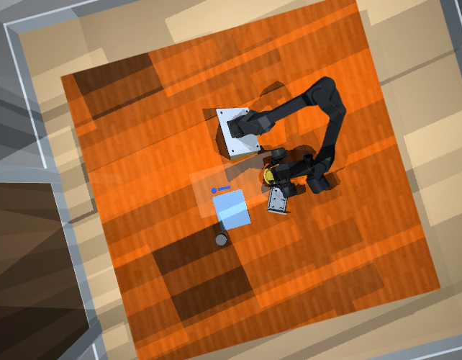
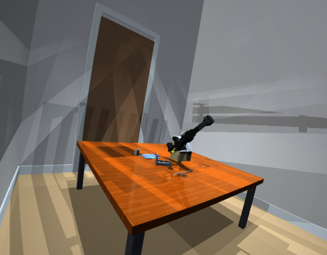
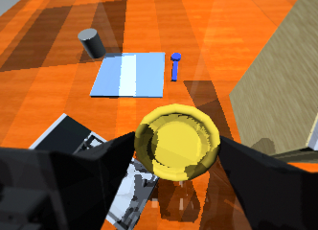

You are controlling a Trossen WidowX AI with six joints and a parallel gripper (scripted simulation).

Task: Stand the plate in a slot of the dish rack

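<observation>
Right now my gripper tip is 9 cm short of the dish rack, 8 cm above it and 3 cm to the right of it. Also, from my gripper tip: blue utensil (20 cm to the right, 10 cm below, 2 cm behind); plate (1 cm to the left).
</observation>
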